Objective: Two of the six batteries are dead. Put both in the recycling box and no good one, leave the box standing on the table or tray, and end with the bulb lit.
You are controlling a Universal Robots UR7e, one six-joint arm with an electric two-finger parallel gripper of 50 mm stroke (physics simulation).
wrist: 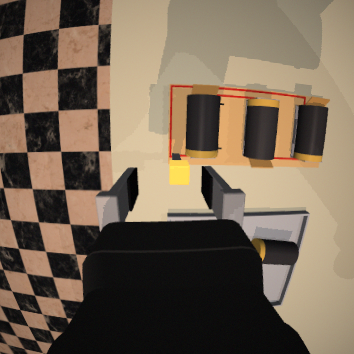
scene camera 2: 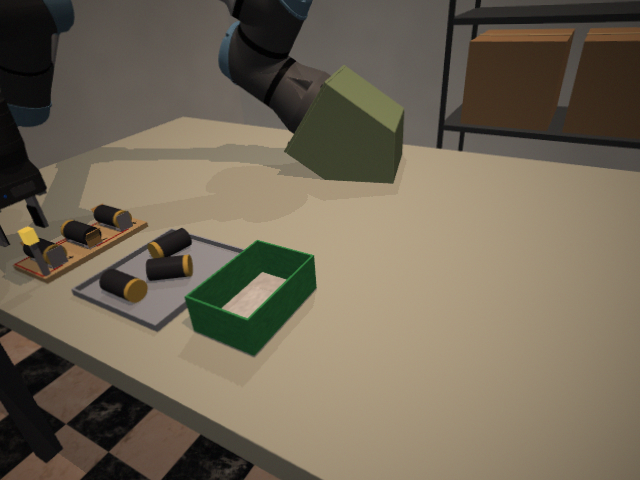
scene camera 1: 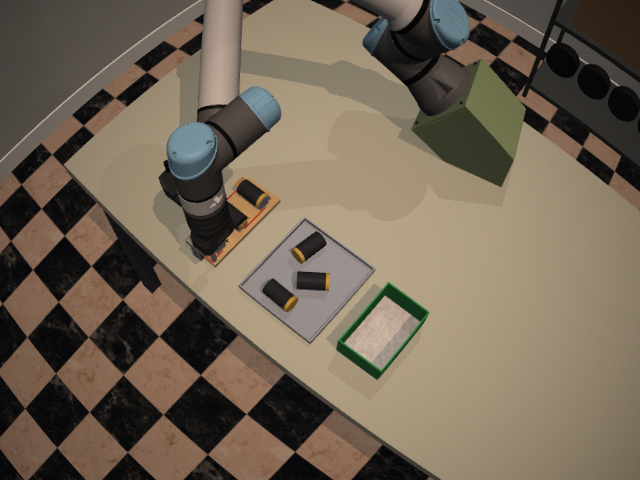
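Pixels of known places: gripper, fingertip midpoint: [wrist: 169, 179] [scene camera 2: 23, 234] [scene camera 1: 208, 245]; arm's base at its link origin: [scene camera 2: 314, 107] [scene camera 1: 447, 92].
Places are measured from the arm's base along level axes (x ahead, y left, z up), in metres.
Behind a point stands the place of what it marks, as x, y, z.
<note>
My gripper [scene camera 1: 206, 253] {0.561, -0.258, -0.048} [scene camera 2: 23, 234] {0.561, -0.258, -0.048} [wrist: 169, 179] {0.561, -0.258, -0.048} is open and empty, above the bulb end of the wooden holder [scene camera 1: 275, 200] {0.373, -0.224, -0.127} [scene camera 2: 136, 226] {0.386, -0.225, -0.127} [wrist: 232, 120] {0.481, -0.291, -0.127}. The yellow bulb [scene camera 2: 28, 236] {0.557, -0.254, -0.053} [wrist: 179, 172] {0.552, -0.263, -0.045} shows between the fingers in the wrist view; I cannot tell if it is lit. Three black batteries lie in the holder: one by the bulb [scene camera 2: 43, 249] {0.533, -0.273, -0.094} [wrist: 203, 125] {0.521, -0.292, -0.091}, a middle one [scene camera 2: 81, 232] {0.471, -0.258, -0.095} [wrist: 261, 130] {0.462, -0.279, -0.092} with its gold end reversed, and a far one [scene camera 1: 252, 192] {0.398, -0.263, -0.092} [scene camera 2: 112, 215] {0.407, -0.250, -0.095} [wrist: 311, 131] {0.401, -0.271, -0.094}. Three more batteries [scene camera 1: 309, 246] {0.444, -0.105, -0.101} [scene camera 1: 312, 281] {0.506, -0.064, -0.102} [scene camera 1: 279, 295] {0.562, -0.104, -0.101} lie on the grey tray [scene camera 1: 341, 284] {0.471, -0.019, -0.134} [scene camera 2: 155, 312] {0.578, -0.038, -0.134}.
The green recycling box [scene camera 1: 359, 359] {0.605, 0.086, -0.093} [scene camera 2: 222, 322] {0.606, 0.092, -0.097} stands empty on the table beside the tray, on the side away from the holder. A green angled block [scene camera 1: 465, 139] {0.085, 0.080, -0.030} [scene camera 2: 356, 139] {0.082, 0.120, -0.041} under the arm's base stands farther back. The table's edge [scene camera 2: 129, 390] {0.678, -0.011, -0.169} runs close to holder and tray.
</note>
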